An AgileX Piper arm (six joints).
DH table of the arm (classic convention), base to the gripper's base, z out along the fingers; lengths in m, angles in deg. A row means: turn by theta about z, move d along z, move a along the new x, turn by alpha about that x. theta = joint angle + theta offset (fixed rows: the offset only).
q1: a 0  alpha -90  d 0.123  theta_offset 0
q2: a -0.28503  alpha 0  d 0  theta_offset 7.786
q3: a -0.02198  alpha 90  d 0  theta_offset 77.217
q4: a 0  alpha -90  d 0.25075  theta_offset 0
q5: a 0  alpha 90  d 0  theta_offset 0
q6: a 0  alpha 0  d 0.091  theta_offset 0
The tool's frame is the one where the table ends.
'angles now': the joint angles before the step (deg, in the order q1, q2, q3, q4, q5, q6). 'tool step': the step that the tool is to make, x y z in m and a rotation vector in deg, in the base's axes. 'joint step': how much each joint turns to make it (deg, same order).
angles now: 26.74, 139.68, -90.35, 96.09, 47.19, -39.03
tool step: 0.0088, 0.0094, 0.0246, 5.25, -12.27, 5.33
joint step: 0.03, 0.03, -4.06, 3.31, 4.59, -11.52
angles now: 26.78, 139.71, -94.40, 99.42, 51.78, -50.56
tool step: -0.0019, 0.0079, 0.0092, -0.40, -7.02, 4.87
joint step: 0.69, -0.11, -2.08, -2.57, 1.53, -4.65
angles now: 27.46, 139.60, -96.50, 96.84, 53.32, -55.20
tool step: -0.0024, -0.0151, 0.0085, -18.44, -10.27, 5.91
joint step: -0.31, -4.23, 0.01, -24.26, -6.99, 5.42
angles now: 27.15, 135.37, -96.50, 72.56, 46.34, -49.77
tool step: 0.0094, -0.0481, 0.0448, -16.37, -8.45, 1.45
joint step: -3.76, -8.03, 0.01, -26.89, -0.28, 11.96
